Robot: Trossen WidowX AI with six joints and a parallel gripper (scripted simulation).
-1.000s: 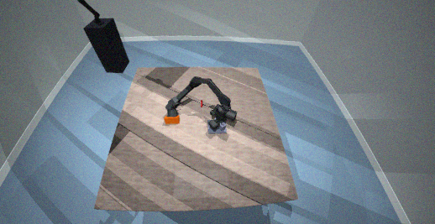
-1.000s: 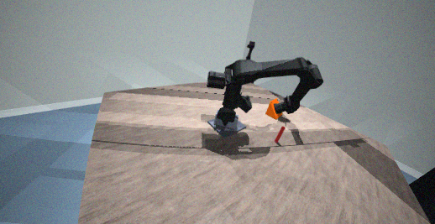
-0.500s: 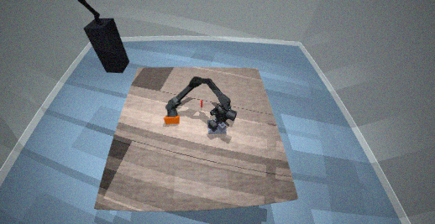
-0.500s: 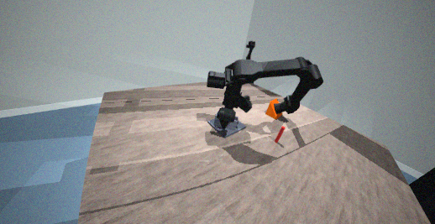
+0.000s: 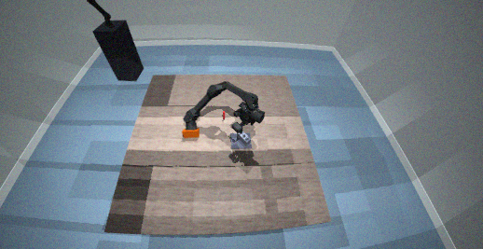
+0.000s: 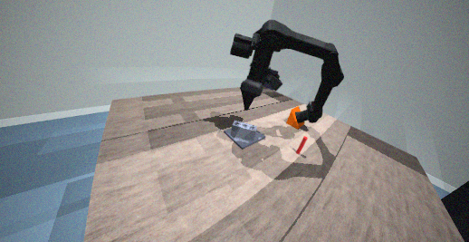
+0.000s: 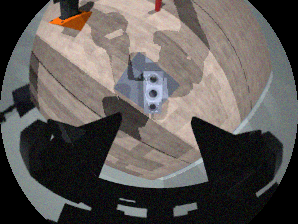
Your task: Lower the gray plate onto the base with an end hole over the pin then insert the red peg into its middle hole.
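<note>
Right now my gripper tip is 160 mm past the red peg, 180 mm to the right of it and 110 mm above it. The rest, counted from my gripper tip: base 20 mm behind, 10 mm to the left, 140 mm below; gray plate 100 mm below.
</note>
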